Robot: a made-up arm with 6 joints.
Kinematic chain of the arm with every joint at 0, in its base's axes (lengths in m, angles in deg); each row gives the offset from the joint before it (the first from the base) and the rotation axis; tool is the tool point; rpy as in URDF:
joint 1: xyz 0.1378 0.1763 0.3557 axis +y
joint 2: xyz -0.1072 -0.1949 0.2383 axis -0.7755 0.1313 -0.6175
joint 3: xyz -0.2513 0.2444 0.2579 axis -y
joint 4: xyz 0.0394 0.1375 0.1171 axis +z
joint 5: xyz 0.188 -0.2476 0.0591 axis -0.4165 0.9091 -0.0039
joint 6: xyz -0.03 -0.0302 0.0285 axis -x
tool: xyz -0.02 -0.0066 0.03 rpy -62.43 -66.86 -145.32
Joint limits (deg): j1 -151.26..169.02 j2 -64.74..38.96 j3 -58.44..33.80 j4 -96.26..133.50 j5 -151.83..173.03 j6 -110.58..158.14
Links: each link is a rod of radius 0.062 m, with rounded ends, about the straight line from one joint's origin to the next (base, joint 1, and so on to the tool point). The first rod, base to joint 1, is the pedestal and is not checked.
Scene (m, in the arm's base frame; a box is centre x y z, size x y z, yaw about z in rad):
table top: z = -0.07
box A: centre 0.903 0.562 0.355 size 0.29 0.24 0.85 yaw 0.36
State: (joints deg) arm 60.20 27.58 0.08 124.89 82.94 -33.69
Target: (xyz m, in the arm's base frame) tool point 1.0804 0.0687 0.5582
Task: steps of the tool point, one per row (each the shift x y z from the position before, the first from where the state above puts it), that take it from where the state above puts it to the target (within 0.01 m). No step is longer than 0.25 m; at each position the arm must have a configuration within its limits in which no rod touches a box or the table.
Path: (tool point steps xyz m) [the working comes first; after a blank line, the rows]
Joints at the target: 89.89 -43.32 2.92 64.84 67.90 -37.90
Straight joint move there: touches box A.

1: 0.0558 -0.0498 0.1398
2: 0.0329 -0.0775 0.1522
3: 0.0026 -0.1073 0.1547
4: -0.0319 -0.1363 0.1434
5: 0.1769 -0.1048 -0.0776
6: 0.1510 -0.1043 -0.1339
7: 0.1078 -0.0999 -0.1780
8: 0.0529 -0.0924 -0.2047

